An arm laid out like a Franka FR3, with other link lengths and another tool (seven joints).
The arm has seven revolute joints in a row. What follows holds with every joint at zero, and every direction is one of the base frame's. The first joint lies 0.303 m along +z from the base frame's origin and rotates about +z. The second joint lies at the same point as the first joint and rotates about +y. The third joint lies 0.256 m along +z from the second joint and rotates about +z. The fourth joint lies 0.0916 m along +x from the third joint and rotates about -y. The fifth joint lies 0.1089 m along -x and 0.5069 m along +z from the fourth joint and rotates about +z. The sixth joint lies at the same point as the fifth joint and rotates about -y. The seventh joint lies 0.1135 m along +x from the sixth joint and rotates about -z. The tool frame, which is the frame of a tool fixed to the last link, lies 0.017 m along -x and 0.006 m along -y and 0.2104 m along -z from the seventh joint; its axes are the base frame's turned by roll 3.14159, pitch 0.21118 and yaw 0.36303 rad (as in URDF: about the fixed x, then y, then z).
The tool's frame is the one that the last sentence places.
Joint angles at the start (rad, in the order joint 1, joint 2, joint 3, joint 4, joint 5, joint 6, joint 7):
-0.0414 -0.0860 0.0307 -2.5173 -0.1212 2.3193 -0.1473
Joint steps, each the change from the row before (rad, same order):
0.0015 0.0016 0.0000 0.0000 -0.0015 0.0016 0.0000
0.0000 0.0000 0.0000 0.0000 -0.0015 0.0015 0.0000
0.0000 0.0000 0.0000 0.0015 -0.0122 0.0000 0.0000
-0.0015 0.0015 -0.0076 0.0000 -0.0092 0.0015 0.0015
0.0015 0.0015 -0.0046 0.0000 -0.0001 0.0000 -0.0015
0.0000 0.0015 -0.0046 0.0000 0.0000 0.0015 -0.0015
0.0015 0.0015 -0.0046 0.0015 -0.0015 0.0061 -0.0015
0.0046 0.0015 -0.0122 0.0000 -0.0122 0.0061 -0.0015
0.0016 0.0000 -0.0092 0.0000 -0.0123 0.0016 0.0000
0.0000 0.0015 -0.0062 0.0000 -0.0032 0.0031 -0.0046
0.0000 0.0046 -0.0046 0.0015 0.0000 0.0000 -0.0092
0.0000 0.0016 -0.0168 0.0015 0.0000 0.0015 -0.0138
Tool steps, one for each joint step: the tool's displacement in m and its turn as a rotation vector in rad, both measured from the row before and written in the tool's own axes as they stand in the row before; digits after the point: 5 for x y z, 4 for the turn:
0.00064 -0.00066 0.00056 -0.0016 -0.0004 -0.0024
0.00018 0.00027 -0.00020 -0.0019 0.0008 -0.0006
-0.00009 0.00143 -0.00089 -0.0101 -0.0031 -0.0062
-0.00288 0.00448 0.00183 -0.0030 -0.0030 0.0047
-0.00093 0.00105 0.00128 0.0018 -0.0011 0.0009
-0.00117 0.00186 0.00128 0.0017 0.0002 0.0025
0.00033 0.00228 -0.00044 -0.0030 0.0049 0.0011
-0.00177 0.00445 0.00105 -0.0084 0.0001 -0.0010
-0.00254 0.00425 0.00081 -0.0069 -0.0029 0.0003
-0.00159 0.00295 0.00135 -0.0016 0.0004 -0.0006
-0.00117 0.00174 0.00250 0.0016 -0.0025 -0.0055
-0.00489 0.00753 0.00227 0.0032 0.0012 0.0020

